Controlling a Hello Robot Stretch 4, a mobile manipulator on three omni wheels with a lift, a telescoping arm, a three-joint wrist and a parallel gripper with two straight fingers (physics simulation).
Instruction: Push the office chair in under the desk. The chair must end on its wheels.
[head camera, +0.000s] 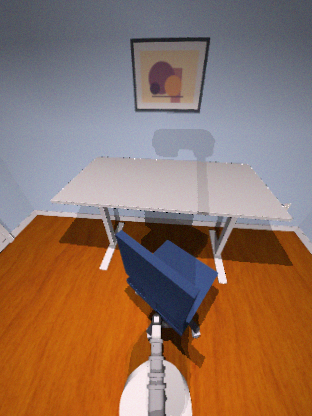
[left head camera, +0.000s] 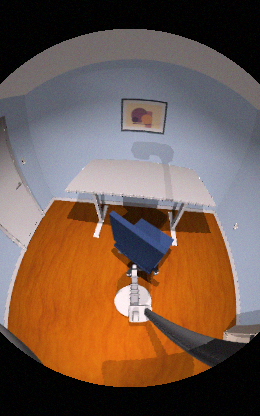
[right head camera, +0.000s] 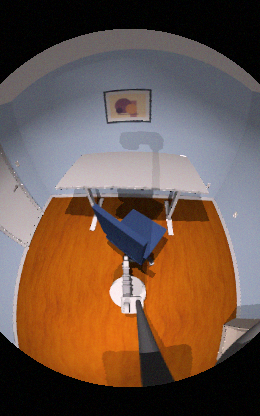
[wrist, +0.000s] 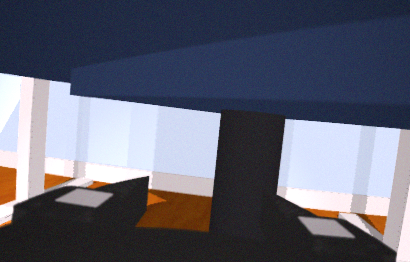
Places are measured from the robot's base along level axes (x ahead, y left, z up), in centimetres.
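Pixels of known places: gripper, fingertip midpoint: (wrist: 204, 200).
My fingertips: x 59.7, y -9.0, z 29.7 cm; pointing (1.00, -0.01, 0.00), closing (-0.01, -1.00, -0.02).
Observation:
Behind a point stands the place of what it marks.
The blue office chair (head camera: 155, 285) @(y 0.5, x 41.3, z 78.1 cm) (left head camera: 134, 245) @(y 2.0, x 42.5, z 79.1 cm) (right head camera: 119, 234) @(y 0.9, x 41.6, z 85.1 cm) (wrist: 250, 70) @(y -9.9, x 50.8, z 37.1 cm) stands upright in front of the white desk (head camera: 150, 185) @(y 4.8, x 108.2, z 92.2 cm) (left head camera: 130, 175) @(y 5.1, x 113.6, z 92.2 cm) (right head camera: 120, 170) @(y 1.4, x 106.1, z 92.2 cm), turned diagonally. Its seat faces the gap between the desk legs, toward the back right; its backrest is on the near left side, in front of the desk top. Some casters show low at the near side. My gripper (wrist: 204, 200) @(y -9.0, x 59.7, z 29.7 cm) is open under the seat, with the chair's black column (wrist: 247, 170) @(y -11.7, x 59.6, z 32.1 cm) between or just beyond its fingers; contact cannot be told. The chair hides the gripper in the head views.
The left desk leg (head camera: 108, 227) @(y 52.2, x 121.9, z 31.1 cm) and right desk leg (head camera: 225, 240) @(y -70.8, x 107.9, z 27.2 cm) have feet reaching toward the chair on either side. The blue wall stands behind the desk, with a framed picture (head camera: 170, 75) @(y -10.1, x 160.2, z 157.6 cm). A door (left head camera: 17, 187) @(y 189.4, x 112.2, z 86.2 cm) is at the left, and a pale cabinet (right head camera: 235, 332) at the near right.

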